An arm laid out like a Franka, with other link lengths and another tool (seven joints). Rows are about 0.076 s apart.
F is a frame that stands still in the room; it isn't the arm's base.
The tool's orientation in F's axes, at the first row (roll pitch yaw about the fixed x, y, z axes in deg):
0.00 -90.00 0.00
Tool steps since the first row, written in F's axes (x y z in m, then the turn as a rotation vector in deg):
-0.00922 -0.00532 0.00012 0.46 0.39 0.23
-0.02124 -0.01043 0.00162 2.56 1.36 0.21
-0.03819 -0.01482 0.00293 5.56 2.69 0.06
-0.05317 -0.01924 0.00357 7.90 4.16 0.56
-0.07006 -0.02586 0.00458 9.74 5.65 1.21
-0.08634 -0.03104 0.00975 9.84 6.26 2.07
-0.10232 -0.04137 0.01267 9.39 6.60 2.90
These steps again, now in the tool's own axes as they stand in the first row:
0.00012 -0.00532 0.00922 0.23 0.39 -0.46
0.00162 -0.01043 0.02124 0.21 1.36 -2.56
0.00293 -0.01482 0.03819 0.06 2.69 -5.56
0.00357 -0.01924 0.05317 0.56 4.16 -7.90
0.00458 -0.02586 0.07006 1.21 5.65 -9.74
0.00975 -0.03104 0.08634 2.07 6.26 -9.84
0.01267 -0.04137 0.10232 2.90 6.60 -9.39

